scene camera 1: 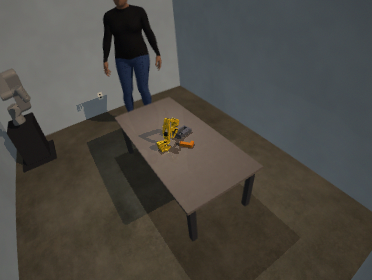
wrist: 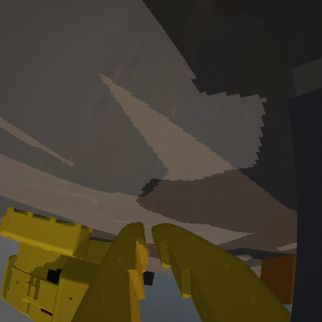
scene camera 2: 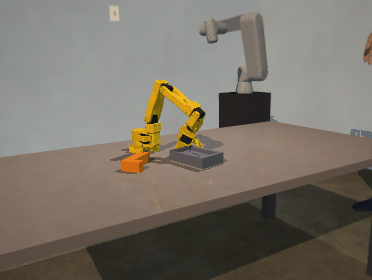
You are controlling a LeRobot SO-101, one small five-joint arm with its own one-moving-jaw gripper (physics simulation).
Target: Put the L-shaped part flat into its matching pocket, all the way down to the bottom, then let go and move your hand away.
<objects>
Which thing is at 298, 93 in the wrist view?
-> A grey pocket block.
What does the orange L-shaped part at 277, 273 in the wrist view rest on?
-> The table.
</objects>
